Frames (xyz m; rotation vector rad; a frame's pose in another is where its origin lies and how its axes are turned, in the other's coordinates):
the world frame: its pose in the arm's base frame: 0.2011 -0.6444 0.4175 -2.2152 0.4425 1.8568
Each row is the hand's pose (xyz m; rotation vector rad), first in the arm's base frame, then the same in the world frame.
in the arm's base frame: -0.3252 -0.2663 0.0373 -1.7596 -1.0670 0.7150
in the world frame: 0.2570 -0.1708 0.6851 -0.1036 0.2577 -1.5444
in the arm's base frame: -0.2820 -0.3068 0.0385 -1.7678 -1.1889 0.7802
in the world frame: 0.2662 -0.1488 0.6309 -0.2336 0.2135 -1.5506
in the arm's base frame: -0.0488 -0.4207 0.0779 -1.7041 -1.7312 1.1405
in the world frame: 0.2745 -0.1264 0.3694 -0.8042 -0.0536 -1.5054
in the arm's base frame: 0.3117 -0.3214 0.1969 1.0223 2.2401 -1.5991
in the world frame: 0.2055 -0.3468 0.0522 -1.6497 -0.6259 -1.2214
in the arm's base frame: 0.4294 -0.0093 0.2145 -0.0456 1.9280 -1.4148
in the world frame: 0.1788 -0.6798 0.0513 -2.3438 -1.2763 -0.7661
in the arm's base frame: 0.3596 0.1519 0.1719 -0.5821 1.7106 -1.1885
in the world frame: 0.1952 -0.8056 0.1799 2.5975 1.6051 0.4338
